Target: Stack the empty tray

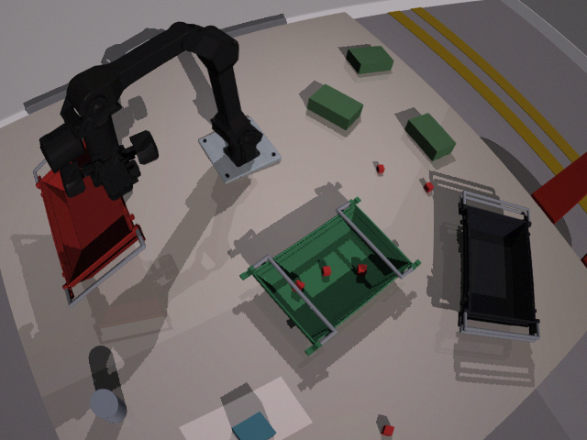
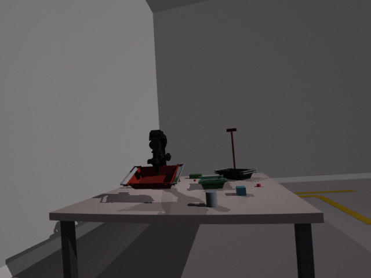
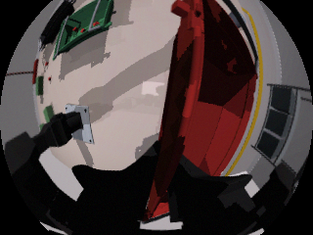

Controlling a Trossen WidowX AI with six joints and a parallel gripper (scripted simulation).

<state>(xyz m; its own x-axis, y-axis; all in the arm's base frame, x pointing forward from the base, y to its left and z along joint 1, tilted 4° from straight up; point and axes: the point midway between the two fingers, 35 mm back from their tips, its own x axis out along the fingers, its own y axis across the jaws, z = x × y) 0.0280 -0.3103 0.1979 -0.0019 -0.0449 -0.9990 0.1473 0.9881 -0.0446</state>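
Right now the red tray is 10 mm behind my gripper tip and 80 mm to the right of it. Also, from my gripper tip: blue block 500 mm ahead, 40 mm to the right, 130 mm below; grey cylinder 320 mm ahead, 240 mm to the right, 110 mm below; small red cube 660 mm ahead, 160 mm to the left, 140 mm below.
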